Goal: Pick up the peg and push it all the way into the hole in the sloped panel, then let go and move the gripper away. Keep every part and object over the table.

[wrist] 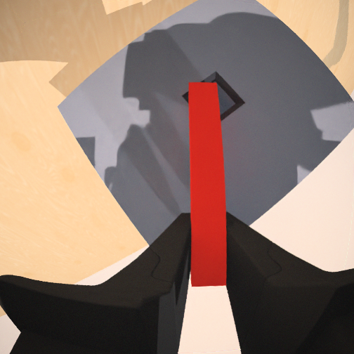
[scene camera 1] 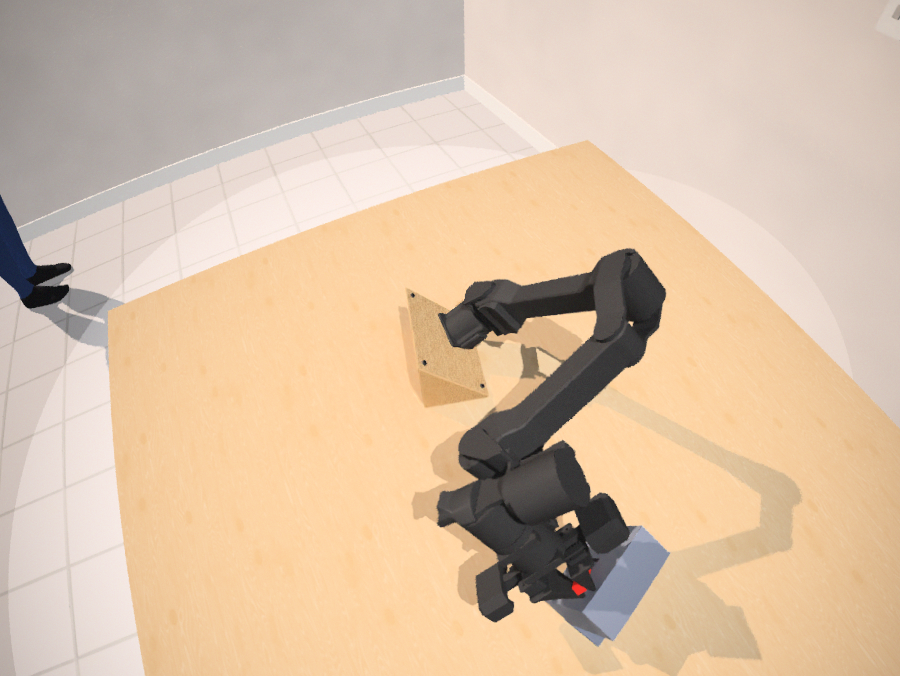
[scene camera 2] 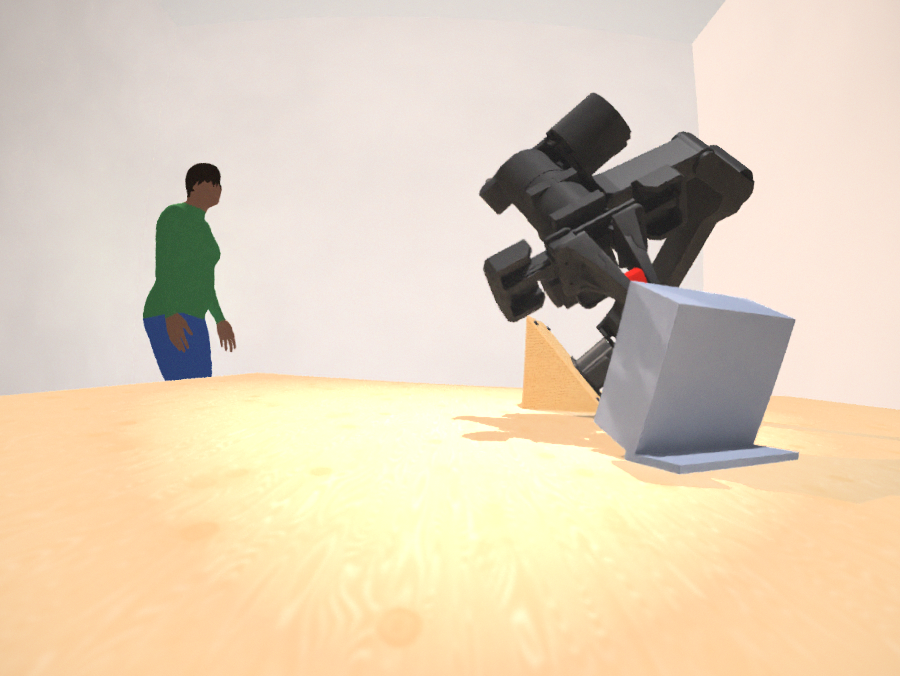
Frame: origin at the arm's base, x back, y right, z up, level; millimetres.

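Seen in the pictures: gripper, fingertip midpoint: (scene camera 1: 588, 591); arm's base, origin of the base link: (scene camera 1: 455, 331) (scene camera 2: 585, 377).
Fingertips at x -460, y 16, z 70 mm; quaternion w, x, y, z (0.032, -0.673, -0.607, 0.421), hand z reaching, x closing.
Observation:
Pixels of each thing's middle, then the offset from my fingertips to it. Level surfaces: height alone.
- red peg, body centre: (scene camera 2: 651, 318) (scene camera 1: 582, 575) dx +20, dy -4, dz -10 mm
- blue-grey block with the sloped panel, body centre: (scene camera 2: 702, 374) (scene camera 1: 607, 580) dx +0, dy -42, dz -51 mm
- wooden table, its level: dz -113 mm
The red peg (scene camera 1: 579, 587) (scene camera 2: 635, 275) (wrist: 206, 185) is a long square bar. My gripper (scene camera 1: 586, 582) (wrist: 203, 221) is shut on it near its rear end, a finger on each side. The blue-grey block with the sloped panel (scene camera 1: 629, 582) (scene camera 2: 705, 371) (wrist: 260, 55) stands in front of the fingers. Its square hole (wrist: 231, 102) looks like a diamond in the wrist view, its edges slanted against the peg's sides. The peg's far end covers the hole's left and middle part there. Whether the tip is inside the hole or above it, I cannot tell.
The arm's base is mounted on a wooden wedge (scene camera 1: 443, 356) (scene camera 2: 549, 382) on the wooden table (scene camera 1: 254, 436) (scene camera 2: 291, 509). The block stands near the table edge closest to scene camera 1. A person (scene camera 1: 14, 254) (scene camera 2: 185, 269) stands beyond the table.

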